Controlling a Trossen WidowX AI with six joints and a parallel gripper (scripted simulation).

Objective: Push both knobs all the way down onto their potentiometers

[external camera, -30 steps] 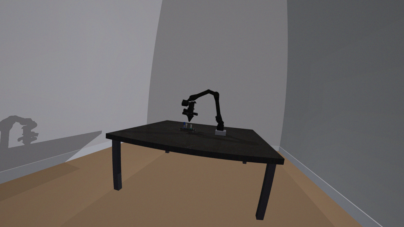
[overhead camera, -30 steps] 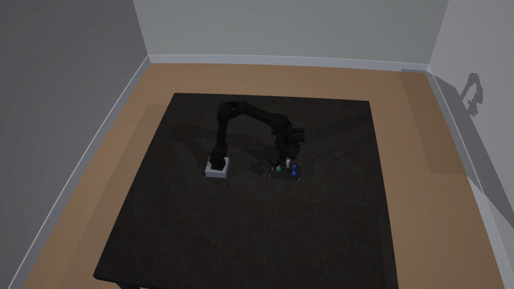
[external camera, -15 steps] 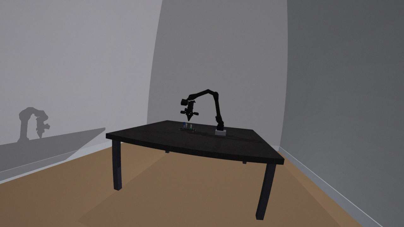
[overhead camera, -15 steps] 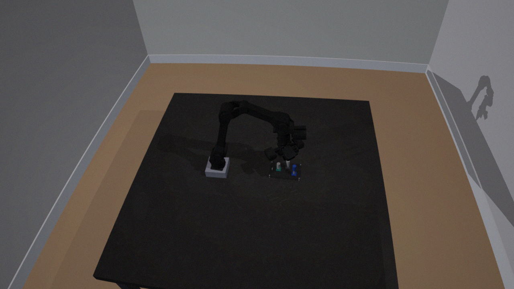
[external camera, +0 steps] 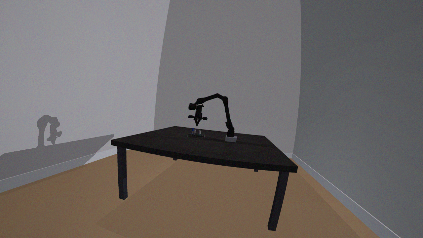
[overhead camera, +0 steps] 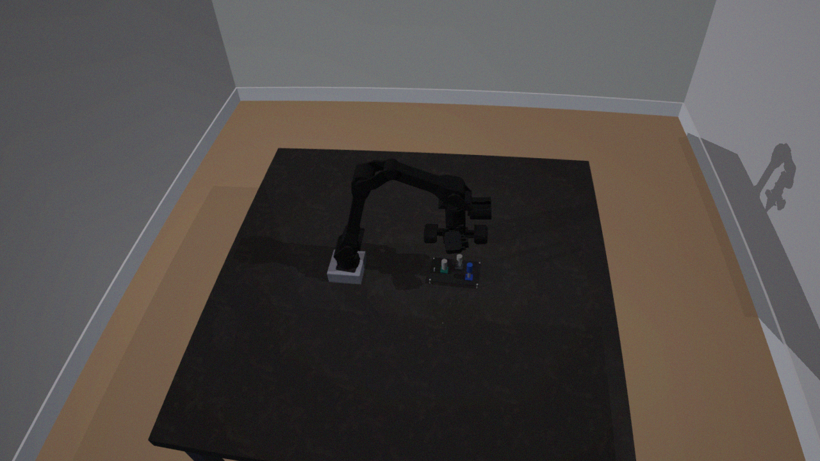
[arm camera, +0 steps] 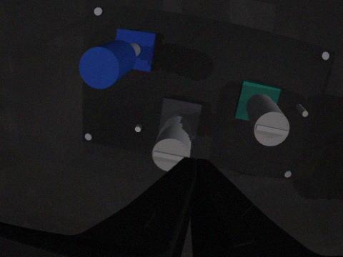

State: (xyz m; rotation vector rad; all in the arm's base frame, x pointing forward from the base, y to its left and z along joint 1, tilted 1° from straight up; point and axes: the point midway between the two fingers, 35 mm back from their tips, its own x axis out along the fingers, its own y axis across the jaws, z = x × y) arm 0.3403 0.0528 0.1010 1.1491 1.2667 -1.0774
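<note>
Right now my gripper tip is 1 cm short of the white knob, 2 cm to the right of it and 5 cm above it.
</note>
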